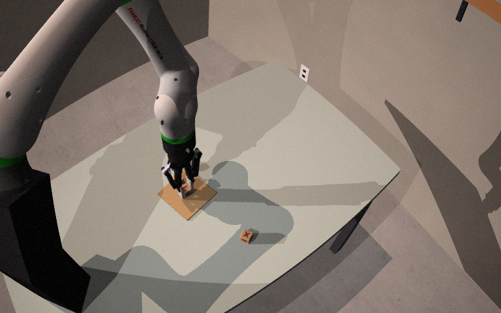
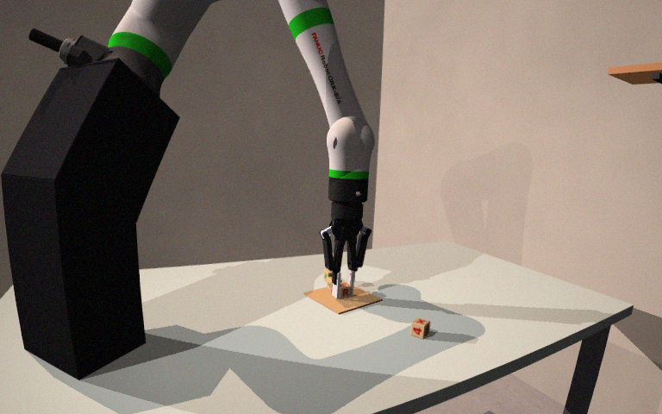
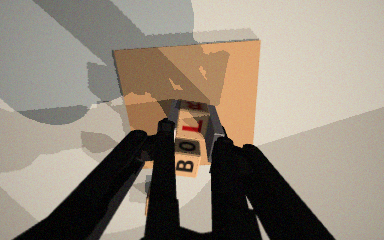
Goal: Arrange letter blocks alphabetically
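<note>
Right now my hand is 4 cm above the tan mat.
</note>
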